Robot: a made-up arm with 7 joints.
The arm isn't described. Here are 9 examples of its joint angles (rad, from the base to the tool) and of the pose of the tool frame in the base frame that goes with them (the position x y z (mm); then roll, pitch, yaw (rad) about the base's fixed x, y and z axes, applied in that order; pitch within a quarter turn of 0, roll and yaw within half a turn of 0).
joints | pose
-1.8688 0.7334 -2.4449 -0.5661 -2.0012 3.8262 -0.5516 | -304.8 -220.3 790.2 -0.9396 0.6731 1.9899
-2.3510 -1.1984 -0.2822 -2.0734 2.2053 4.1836 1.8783 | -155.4 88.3 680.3 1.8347 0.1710 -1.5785
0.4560 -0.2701 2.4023 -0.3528 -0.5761 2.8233 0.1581 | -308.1 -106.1 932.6 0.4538 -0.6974 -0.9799
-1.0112 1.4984 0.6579 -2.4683 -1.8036 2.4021 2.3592 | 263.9 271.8 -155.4 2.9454 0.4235 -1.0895
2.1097 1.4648 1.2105 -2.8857 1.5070 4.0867 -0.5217 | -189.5 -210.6 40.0 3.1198 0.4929 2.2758
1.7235 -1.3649 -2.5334 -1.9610 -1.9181 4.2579 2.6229 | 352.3 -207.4 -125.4 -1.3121 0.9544 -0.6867
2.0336 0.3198 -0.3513 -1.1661 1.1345 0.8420 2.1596 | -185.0 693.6 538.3 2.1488 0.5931 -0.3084
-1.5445 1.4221 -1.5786 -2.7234 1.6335 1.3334 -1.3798 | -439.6 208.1 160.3 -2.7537 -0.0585 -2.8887
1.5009 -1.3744 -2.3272 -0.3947 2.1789 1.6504 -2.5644 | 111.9 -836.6 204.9 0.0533 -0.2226 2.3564
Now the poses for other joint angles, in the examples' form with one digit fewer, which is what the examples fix.
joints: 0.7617 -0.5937 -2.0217 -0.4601 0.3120 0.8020 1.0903
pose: -171 -571 766 -2.580 0.528 -2.057
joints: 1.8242 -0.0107 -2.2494 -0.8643 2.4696 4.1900 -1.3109
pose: 319 -183 756 -1.780 -0.235 -2.528
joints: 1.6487 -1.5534 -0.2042 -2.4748 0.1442 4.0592 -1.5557
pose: 108 -24 681 -0.024 -0.318 -2.960
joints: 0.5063 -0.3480 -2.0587 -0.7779 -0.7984 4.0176 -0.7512
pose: -133 -385 774 0.299 0.195 0.369
